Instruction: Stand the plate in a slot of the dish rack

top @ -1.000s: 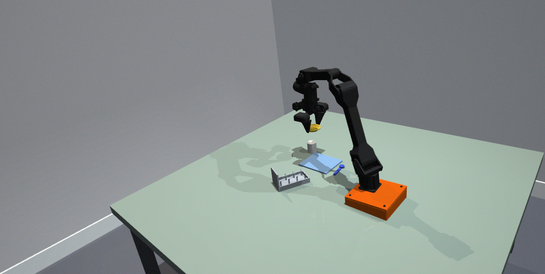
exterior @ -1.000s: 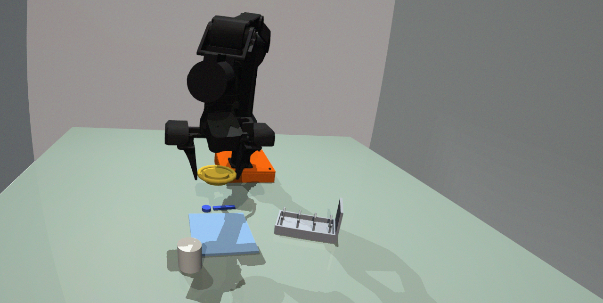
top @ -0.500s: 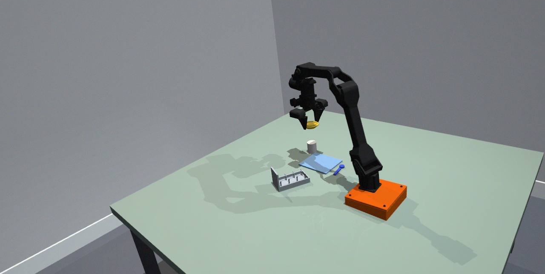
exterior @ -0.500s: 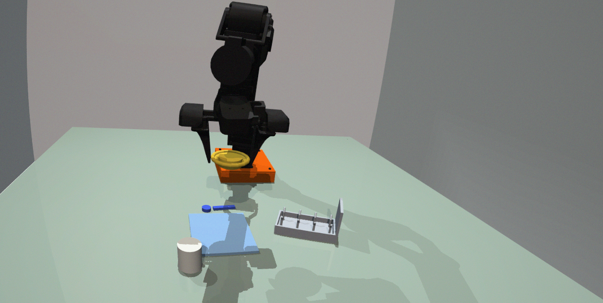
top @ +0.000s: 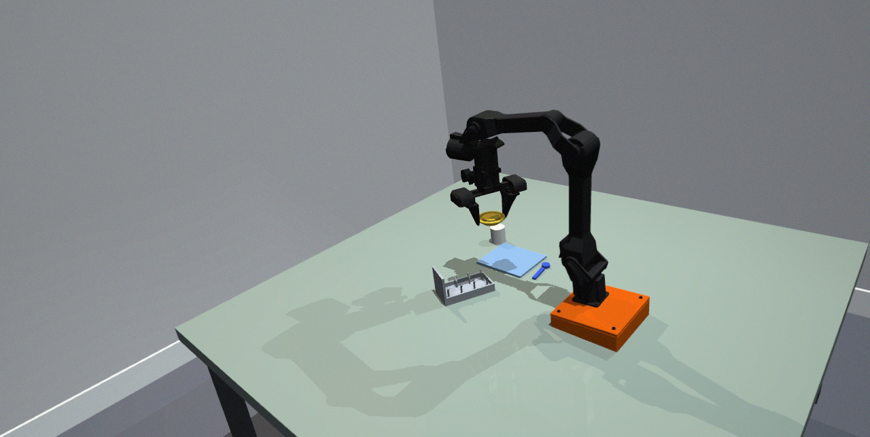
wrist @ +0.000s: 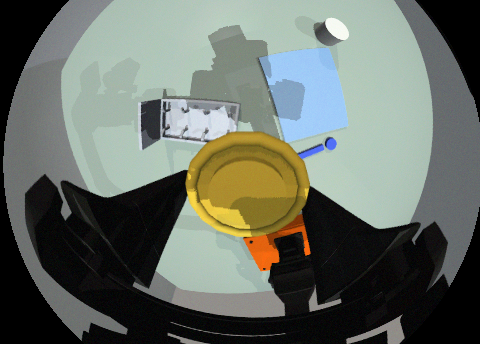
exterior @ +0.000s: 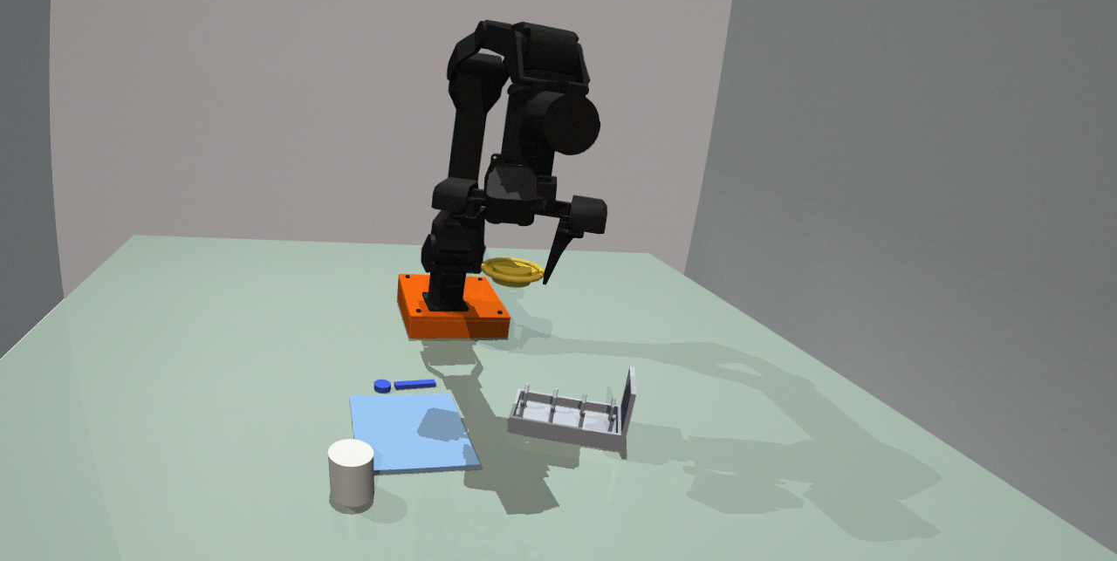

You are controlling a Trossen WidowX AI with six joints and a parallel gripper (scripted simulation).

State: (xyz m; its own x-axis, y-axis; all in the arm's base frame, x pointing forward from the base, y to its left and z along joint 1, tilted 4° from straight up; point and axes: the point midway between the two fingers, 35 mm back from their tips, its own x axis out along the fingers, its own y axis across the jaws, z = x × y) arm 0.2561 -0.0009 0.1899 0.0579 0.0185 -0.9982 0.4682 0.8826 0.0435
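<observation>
The grey dish rack is 50 mm ahead of my gripper tip, 80 mm to the left of it and 160 mm below it. Also, from my gripper tip: yellow plate 10 mm above; then blue spoon 70 mm behind, 110 mm to the right, 180 mm below; then light blue mat 30 mm ahead, 120 mm to the right, 180 mm below.
</observation>
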